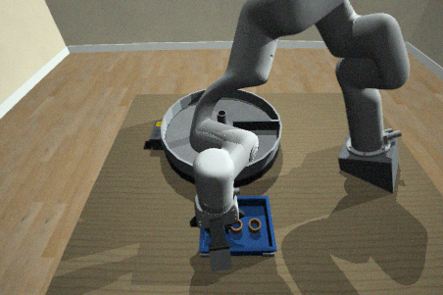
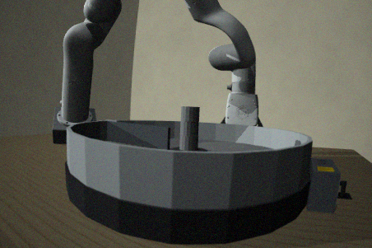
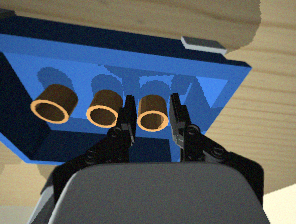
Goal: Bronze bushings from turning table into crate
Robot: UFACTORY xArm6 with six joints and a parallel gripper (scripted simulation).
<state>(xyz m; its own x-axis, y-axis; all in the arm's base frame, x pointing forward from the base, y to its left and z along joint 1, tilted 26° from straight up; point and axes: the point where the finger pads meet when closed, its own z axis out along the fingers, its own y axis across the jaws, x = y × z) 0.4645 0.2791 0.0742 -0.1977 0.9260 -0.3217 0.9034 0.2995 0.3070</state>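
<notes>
Now: the blue crate 50 mm behind my hand, 10 mm to the right of it and 10 mm below it. Round my hand: grey turning table 350 mm to the right, 20 mm above.
</notes>
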